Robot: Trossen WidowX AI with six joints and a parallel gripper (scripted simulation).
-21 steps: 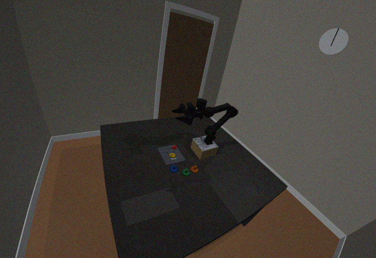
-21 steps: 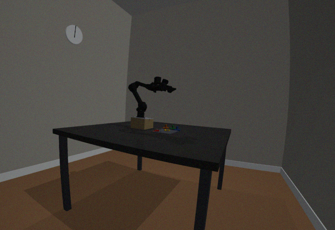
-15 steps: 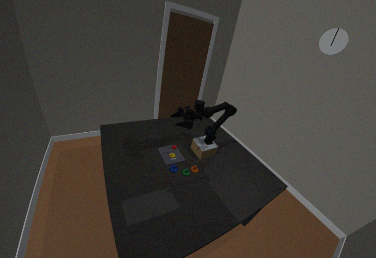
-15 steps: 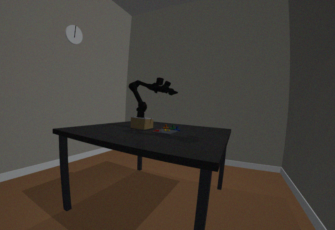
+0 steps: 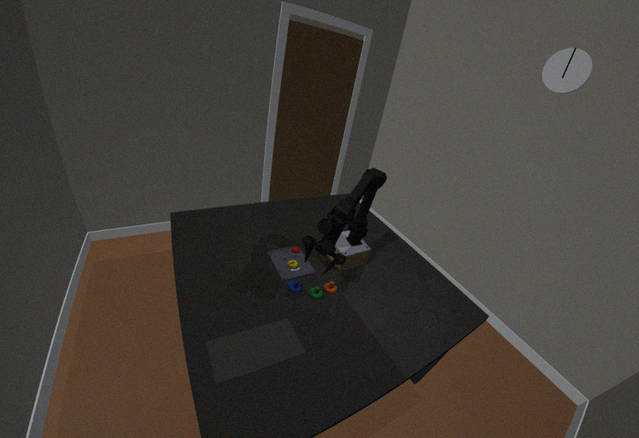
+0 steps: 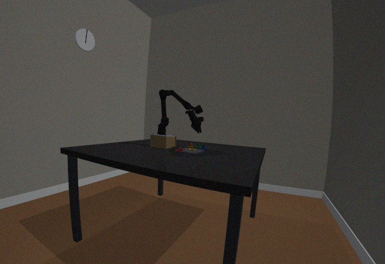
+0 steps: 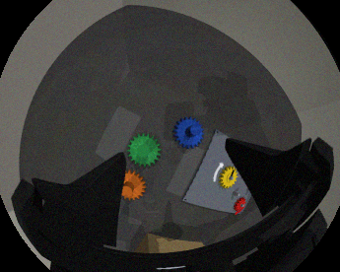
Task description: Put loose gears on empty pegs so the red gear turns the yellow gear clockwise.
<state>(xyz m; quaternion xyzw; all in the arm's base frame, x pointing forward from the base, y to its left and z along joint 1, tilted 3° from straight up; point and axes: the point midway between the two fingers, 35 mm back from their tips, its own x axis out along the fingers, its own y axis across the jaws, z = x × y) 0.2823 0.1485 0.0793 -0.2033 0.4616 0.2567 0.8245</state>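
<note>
Now: the orange gear 12 cm below my gripper tip, 10 cm behind it and 2 cm to the left of it. From my gripper tip the other things lie so: green gear 12 cm below, 3 cm to the left, 2 cm behind; white arrow 13 cm to the right, 13 cm below, 2 cm ahead; blue gear 12 cm below, 6 cm ahead, 3 cm to the right.
</note>
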